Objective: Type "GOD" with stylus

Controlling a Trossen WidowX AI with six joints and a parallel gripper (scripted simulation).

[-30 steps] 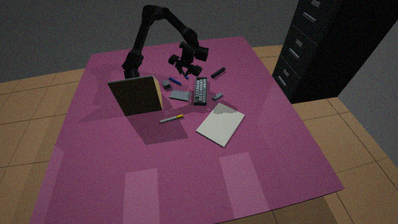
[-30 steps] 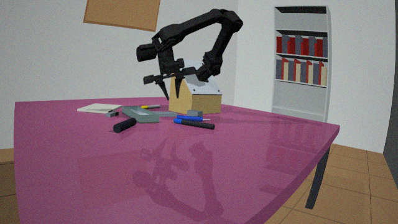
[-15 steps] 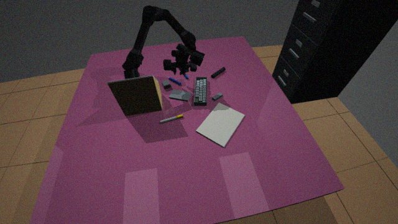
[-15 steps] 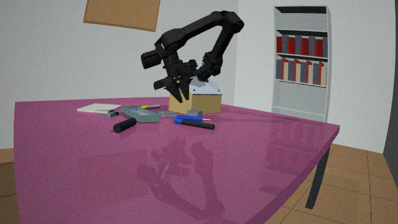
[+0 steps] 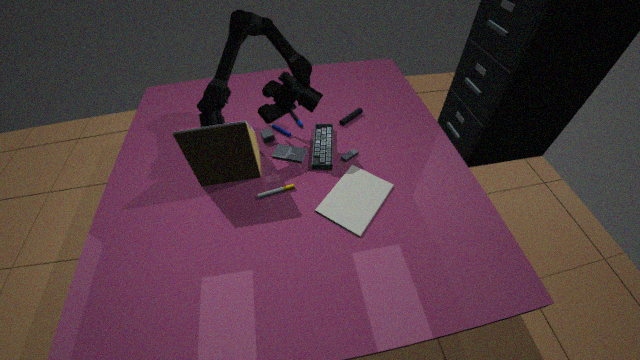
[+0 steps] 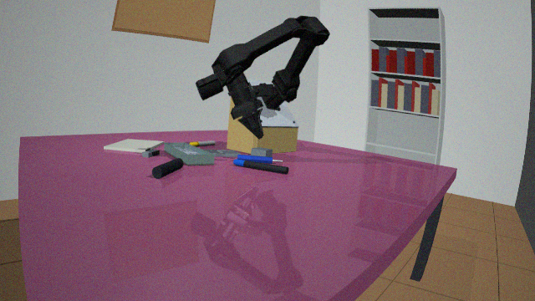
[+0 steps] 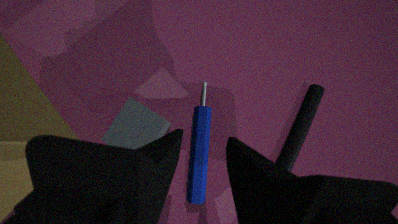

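Now: gripper tip 60 mm above the blue stylus, 10 mm to the right of it and 10 mm past it. Also, from my gripper tip: grey pad: 140 mm to the right, 60 mm below, 40 mm ahead; then blue-capped black marker: 80 mm ahead, 60 mm below, 50 mm to the left; then thin grey tip: 60 mm below, 40 mm to the left, 40 mm behind.
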